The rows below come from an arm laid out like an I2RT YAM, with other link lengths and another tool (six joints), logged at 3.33 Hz.
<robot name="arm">
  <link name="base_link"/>
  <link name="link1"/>
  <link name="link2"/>
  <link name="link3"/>
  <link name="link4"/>
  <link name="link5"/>
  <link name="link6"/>
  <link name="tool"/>
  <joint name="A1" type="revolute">
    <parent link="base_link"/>
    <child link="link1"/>
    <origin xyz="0 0 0.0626" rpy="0 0 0"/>
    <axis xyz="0 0 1"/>
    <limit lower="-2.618" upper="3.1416"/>
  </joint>
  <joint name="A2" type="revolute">
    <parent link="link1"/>
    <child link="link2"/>
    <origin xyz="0.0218 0.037 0.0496" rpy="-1.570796 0 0"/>
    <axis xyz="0 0 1"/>
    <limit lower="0" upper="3.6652"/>
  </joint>
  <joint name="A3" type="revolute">
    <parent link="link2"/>
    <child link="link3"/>
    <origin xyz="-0.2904 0 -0.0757" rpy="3.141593 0 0"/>
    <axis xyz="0 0 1"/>
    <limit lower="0" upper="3.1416"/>
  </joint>
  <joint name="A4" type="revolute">
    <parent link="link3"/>
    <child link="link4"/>
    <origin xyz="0.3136 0.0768 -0.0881" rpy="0 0 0"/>
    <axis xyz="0 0 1"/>
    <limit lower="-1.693" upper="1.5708"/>
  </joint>
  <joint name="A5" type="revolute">
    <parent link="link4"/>
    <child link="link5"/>
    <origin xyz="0.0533 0.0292 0.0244" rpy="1.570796 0 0"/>
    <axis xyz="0 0 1"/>
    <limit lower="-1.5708" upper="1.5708"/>
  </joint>
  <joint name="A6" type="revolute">
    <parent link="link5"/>
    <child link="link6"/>
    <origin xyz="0.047 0 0.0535" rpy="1.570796 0 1.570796"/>
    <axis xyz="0 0 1"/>
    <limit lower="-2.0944" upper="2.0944"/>
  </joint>
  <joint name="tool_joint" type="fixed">
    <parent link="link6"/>
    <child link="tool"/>
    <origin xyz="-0.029 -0.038 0.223" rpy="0 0.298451 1.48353"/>
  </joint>
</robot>
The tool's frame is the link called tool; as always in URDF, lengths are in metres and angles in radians.
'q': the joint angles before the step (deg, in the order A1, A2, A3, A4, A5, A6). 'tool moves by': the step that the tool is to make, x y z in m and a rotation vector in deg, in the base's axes. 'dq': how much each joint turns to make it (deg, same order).
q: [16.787, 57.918, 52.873, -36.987, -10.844, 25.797]
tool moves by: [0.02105, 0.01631, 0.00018, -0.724, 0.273, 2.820]
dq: [0.000, 6.416, 4.162, 1.296, -1.664, -2.408]
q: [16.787, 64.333, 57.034, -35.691, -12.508, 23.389]
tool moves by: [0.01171, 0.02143, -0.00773, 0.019, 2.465, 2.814]
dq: [0.978, 6.209, 4.269, -0.585, -1.839, -0.765]
